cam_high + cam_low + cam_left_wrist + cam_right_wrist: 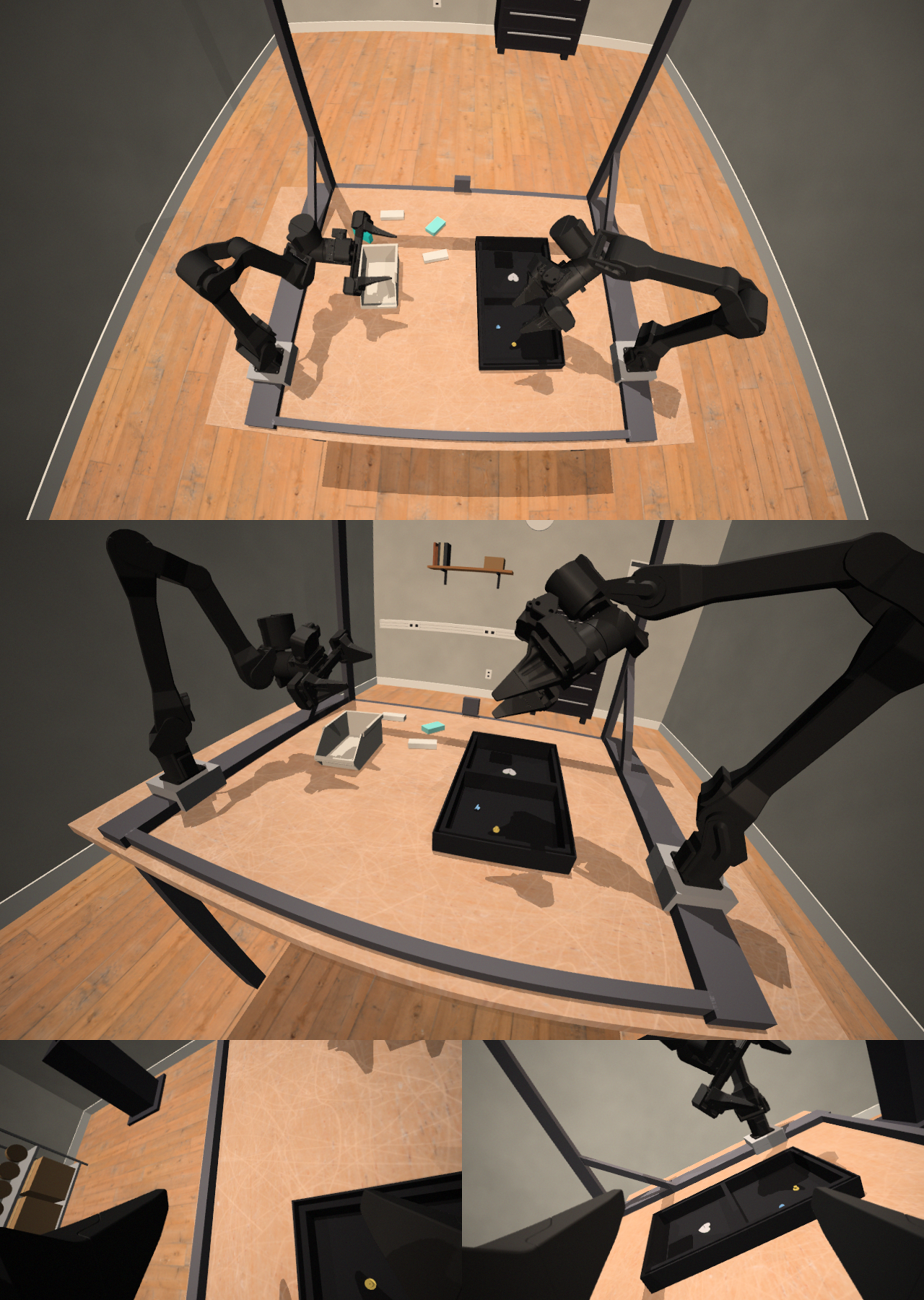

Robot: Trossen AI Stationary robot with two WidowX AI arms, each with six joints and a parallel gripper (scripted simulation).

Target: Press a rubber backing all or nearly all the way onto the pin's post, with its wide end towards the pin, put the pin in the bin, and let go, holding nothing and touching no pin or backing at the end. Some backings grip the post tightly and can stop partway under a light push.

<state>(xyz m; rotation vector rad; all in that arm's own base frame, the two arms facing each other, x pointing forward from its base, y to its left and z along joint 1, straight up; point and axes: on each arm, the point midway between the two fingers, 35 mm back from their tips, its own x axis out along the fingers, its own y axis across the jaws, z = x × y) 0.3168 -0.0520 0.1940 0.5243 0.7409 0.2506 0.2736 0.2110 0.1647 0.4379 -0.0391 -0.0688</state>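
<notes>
My left hand is 10 mm to the right of the yellow backing and 230 mm above it. From my left hand the other things lie so: blue backing (50 mm behind, 30 mm to the right, 220 mm below); black tray (120 mm behind, 20 mm to the left, 220 mm below); heart-shaped pin (190 mm behind, 20 mm to the left, 220 mm below).
</notes>
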